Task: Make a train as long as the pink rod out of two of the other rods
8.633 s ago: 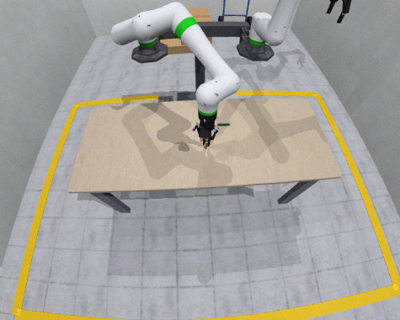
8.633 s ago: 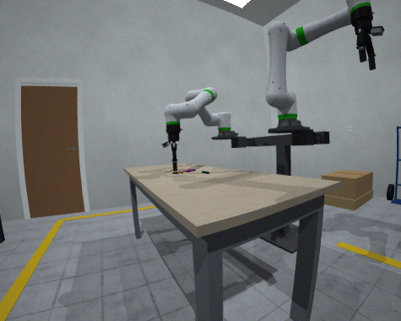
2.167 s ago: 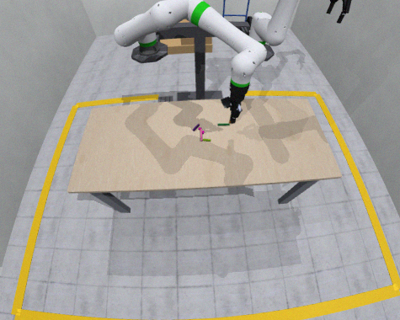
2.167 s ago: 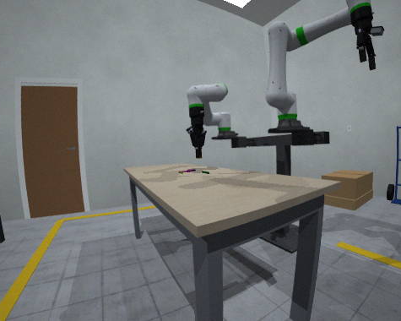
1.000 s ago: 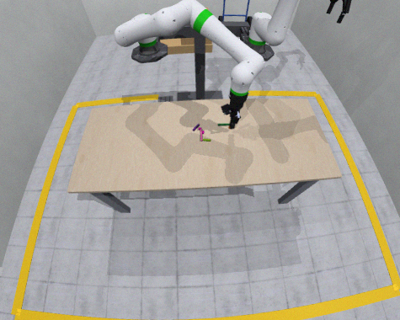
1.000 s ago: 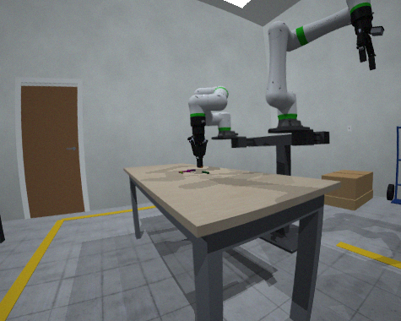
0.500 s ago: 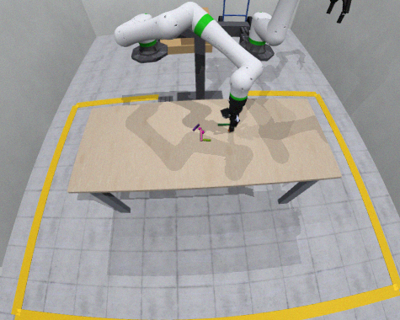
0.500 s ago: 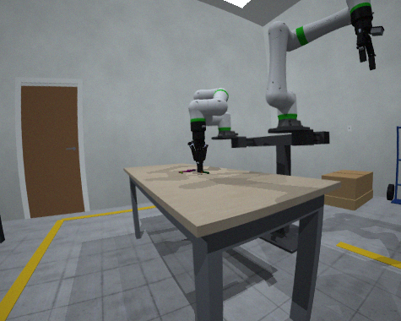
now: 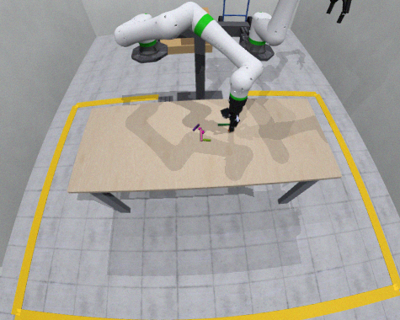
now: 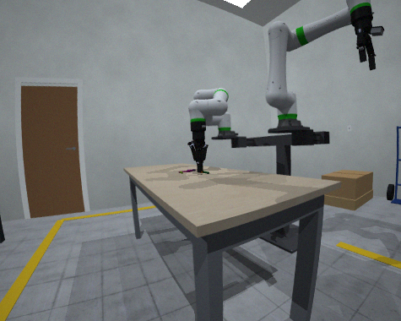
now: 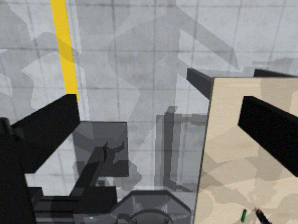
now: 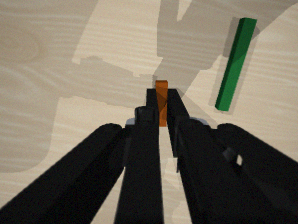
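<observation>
Right now my right hand is 3 cm above the orange rod. Also, from my right hand: pink rod (3 cm ahead, 19 cm to the right, 4 cm below); lime rod (7 cm ahead, 16 cm to the right, 4 cm below); green rod (6 cm behind, 4 cm to the right, 4 cm below).
</observation>
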